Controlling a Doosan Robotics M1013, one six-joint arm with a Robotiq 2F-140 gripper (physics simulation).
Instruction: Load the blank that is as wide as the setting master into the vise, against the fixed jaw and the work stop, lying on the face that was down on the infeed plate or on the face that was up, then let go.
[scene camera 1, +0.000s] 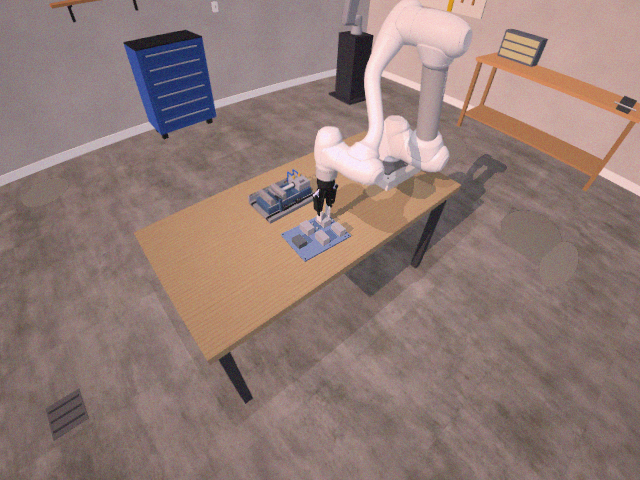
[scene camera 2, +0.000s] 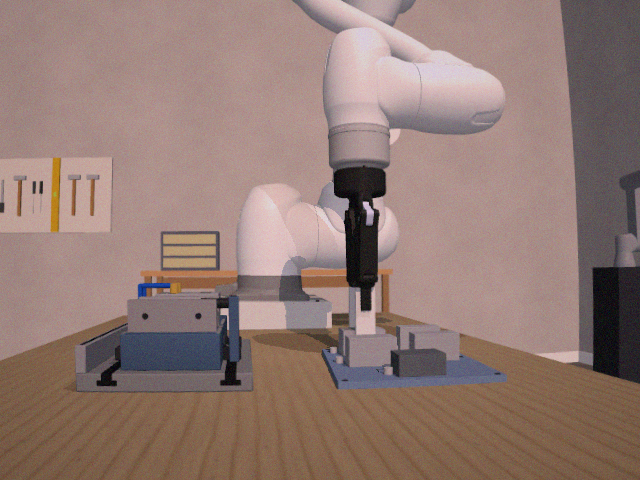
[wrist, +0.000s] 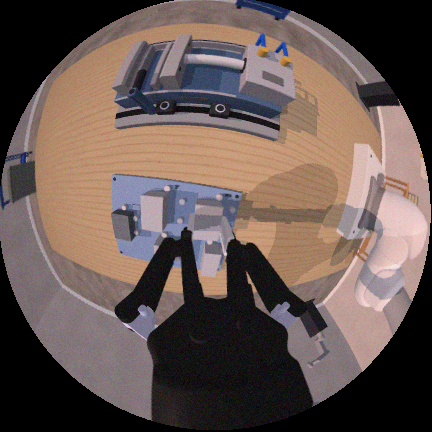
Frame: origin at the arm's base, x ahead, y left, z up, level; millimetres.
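Seen in the pictures: gripper, fingertip midpoint: (scene camera 1: 323, 218) (scene camera 2: 361, 333) (wrist: 206, 222); arm's base, origin of the base link: (scene camera 1: 386, 162) (scene camera 2: 269, 298) (wrist: 370, 205).
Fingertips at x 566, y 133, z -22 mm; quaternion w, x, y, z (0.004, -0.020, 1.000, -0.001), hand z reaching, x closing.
Pixels of each thing's top centre, then the offset from my fingertips to it.
- blue infeed plate, middle of its top: (scene camera 2: 401, 360) (wrist: 165, 229) (scene camera 1: 315, 234) dz -29, dx +74, dy +40 mm
- light grey blank, middle of its top: (scene camera 2: 361, 328) (wrist: 206, 223) (scene camera 1: 323, 217) dz +7, dx +0, dy +0 mm
- dark grey block, middle of its top: (scene camera 2: 417, 351) (wrist: 120, 227) (scene camera 1: 299, 239) dz -4, dx +165, dy +39 mm
- vise, middle of its top: (scene camera 2: 178, 293) (wrist: 200, 47) (scene camera 1: 283, 185) dz +62, dx +54, dy -250 mm
My gripper (scene camera 1: 324, 215) (scene camera 2: 360, 323) (wrist: 206, 222) points down over the blue infeed plate (scene camera 1: 306, 255) (scene camera 2: 413, 381) (wrist: 117, 187), shut on a light grey blank (scene camera 1: 325, 222) (wrist: 206, 212) near the plate's arm-side end. The held blank is low, at about plate level; any gap beneath it cannot be made out. The dark grey block (scene camera 1: 299, 241) (scene camera 2: 418, 362) (wrist: 123, 225), probably the setting master, sits at the other end. The vise (scene camera 1: 276, 198) (scene camera 2: 172, 350) (wrist: 215, 82) lies across the table; a gap shows between its jaws. A blue stop arm (scene camera 2: 234, 328) (wrist: 143, 101) is at its side.
Another blank (scene camera 1: 307, 227) (scene camera 2: 370, 351) (wrist: 154, 211) stands between the held blank and the dark block. Two more blanks, one (scene camera 1: 323, 237) (scene camera 2: 434, 345) and another (scene camera 1: 338, 229) (wrist: 211, 259), stand along the plate's far side from the vise. Small pins rise from the plate.
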